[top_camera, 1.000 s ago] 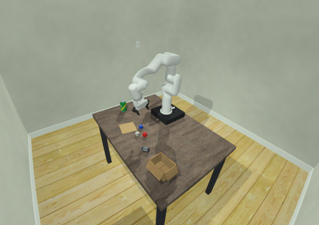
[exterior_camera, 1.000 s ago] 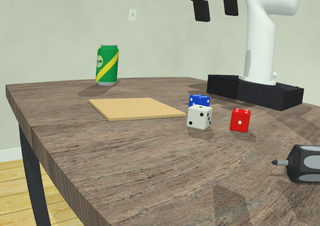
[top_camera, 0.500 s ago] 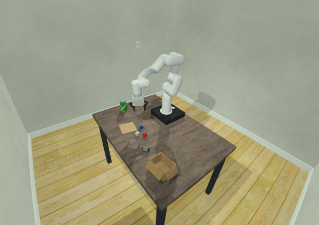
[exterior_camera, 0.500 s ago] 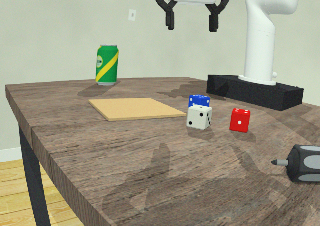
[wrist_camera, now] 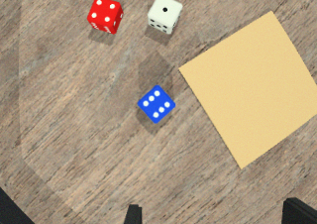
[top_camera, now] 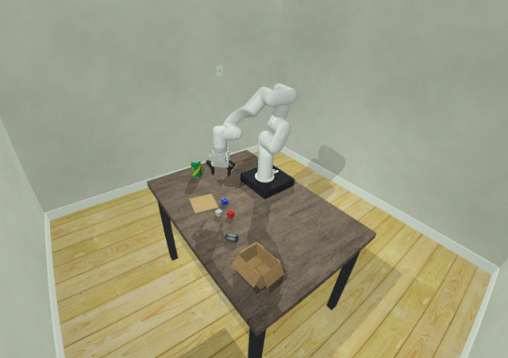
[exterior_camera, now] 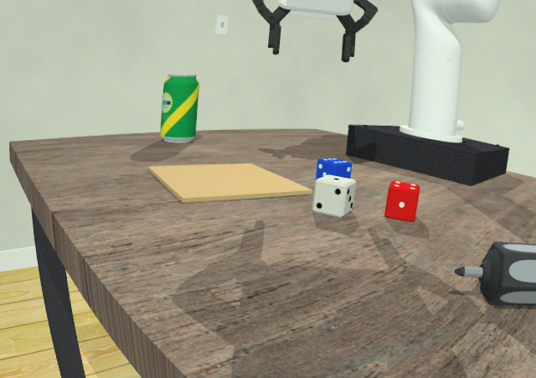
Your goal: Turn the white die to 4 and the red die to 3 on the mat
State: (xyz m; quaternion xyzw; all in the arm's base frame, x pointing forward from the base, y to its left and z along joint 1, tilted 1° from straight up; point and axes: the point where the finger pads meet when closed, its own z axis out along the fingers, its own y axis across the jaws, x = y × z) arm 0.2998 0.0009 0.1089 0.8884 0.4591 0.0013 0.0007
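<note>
Now: hand 1 cm short of the blue die, 8 cm to the right of it and 15 cm above it. Also, from my hand: red die 3 cm ahead, 19 cm to the left, 15 cm below; then white die 8 cm ahead, 16 cm to the left, 15 cm below; then tan mat 13 cm ahead, 2 cm to the left, 16 cm below.
</note>
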